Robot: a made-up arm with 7 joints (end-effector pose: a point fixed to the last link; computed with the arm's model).
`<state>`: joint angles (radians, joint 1 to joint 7).
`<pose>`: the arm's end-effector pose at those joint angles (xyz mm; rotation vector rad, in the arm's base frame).
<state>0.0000 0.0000 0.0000 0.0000 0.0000 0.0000 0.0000</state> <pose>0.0 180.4 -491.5 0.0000 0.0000 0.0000</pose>
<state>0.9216 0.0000 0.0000 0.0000 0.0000 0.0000 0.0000</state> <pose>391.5 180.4 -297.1 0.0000 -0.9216 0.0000</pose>
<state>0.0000 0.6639 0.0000 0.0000 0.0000 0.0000 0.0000</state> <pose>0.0 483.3 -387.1 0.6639 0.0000 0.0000</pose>
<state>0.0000 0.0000 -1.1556 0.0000 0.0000 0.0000 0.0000</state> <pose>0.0 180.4 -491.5 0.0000 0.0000 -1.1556</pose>
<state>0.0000 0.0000 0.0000 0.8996 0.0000 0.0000 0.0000</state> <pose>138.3 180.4 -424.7 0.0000 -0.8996 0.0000</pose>
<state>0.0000 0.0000 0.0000 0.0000 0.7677 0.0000 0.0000</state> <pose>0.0 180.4 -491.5 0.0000 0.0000 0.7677</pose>
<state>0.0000 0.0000 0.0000 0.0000 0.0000 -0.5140 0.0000</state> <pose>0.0 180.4 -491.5 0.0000 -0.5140 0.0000</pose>
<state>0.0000 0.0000 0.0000 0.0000 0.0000 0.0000 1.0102</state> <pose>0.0 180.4 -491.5 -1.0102 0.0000 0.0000</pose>
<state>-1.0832 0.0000 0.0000 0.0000 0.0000 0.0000 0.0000</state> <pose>-434.2 180.4 -230.3 0.0000 1.0832 0.0000</pose>
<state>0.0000 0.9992 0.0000 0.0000 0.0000 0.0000 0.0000</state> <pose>0.0 593.8 -265.9 0.9992 0.0000 0.0000</pose>
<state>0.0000 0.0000 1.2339 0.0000 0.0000 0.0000 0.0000</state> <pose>0.0 180.4 -491.5 0.0000 0.0000 1.2339</pose>
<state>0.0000 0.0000 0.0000 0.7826 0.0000 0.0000 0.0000</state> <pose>124.5 180.4 -440.1 0.0000 -0.7826 0.0000</pose>
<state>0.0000 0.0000 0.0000 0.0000 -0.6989 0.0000 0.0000</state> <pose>0.0 180.4 -491.5 0.0000 0.0000 -0.6989</pose>
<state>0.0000 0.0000 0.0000 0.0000 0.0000 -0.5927 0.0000</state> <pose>0.0 180.4 -491.5 0.0000 -0.5927 0.0000</pose>
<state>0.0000 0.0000 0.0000 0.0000 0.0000 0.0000 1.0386</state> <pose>0.0 180.4 -491.5 -1.0386 0.0000 0.0000</pose>
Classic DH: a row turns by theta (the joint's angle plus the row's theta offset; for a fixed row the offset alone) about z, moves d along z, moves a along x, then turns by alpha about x. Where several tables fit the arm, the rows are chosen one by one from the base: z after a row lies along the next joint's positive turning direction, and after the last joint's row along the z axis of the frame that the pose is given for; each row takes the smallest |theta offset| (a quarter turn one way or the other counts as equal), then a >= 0, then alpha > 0; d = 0 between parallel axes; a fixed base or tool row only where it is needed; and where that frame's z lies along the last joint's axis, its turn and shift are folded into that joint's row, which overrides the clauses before.
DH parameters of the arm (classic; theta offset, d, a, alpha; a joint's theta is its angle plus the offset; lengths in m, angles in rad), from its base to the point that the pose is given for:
base (fixed): 0 0 0 1.5708
joint 1: 1.5708 -0.1804 0 1.5708
joint 2: 1.5708 0 0 1.5708
joint 3: 1.5708 -0.3149 0 1.5708
joint 4: 0 0 0 -1.5708
joint 5: 0 -0.1766 0 -1.5708
joint 6: -1.5708 0 0 1.5708
joint 7: 1.5708 0 0 1.5708
tool (fixed): -1.5708 0 0 0

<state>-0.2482 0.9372 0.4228 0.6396 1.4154 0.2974 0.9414</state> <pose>35.3 574.0 -251.9 -0.5029 -1.3741 0.6838</pose>
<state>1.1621 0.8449 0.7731 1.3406 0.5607 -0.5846 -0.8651</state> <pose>182.9 525.8 54.9 -0.3209 1.8469 -1.6338</pose>
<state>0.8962 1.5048 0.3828 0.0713 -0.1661 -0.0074 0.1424</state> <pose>28.9 670.7 -8.2 1.2549 -0.9707 0.7183</pose>
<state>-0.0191 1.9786 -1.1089 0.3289 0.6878 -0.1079 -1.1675</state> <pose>28.2 643.2 143.8 2.7653 -0.1781 -0.7310</pose>
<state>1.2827 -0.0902 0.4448 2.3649 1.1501 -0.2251 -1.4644</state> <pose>216.8 216.4 52.3 1.8756 1.6413 -1.8983</pose>
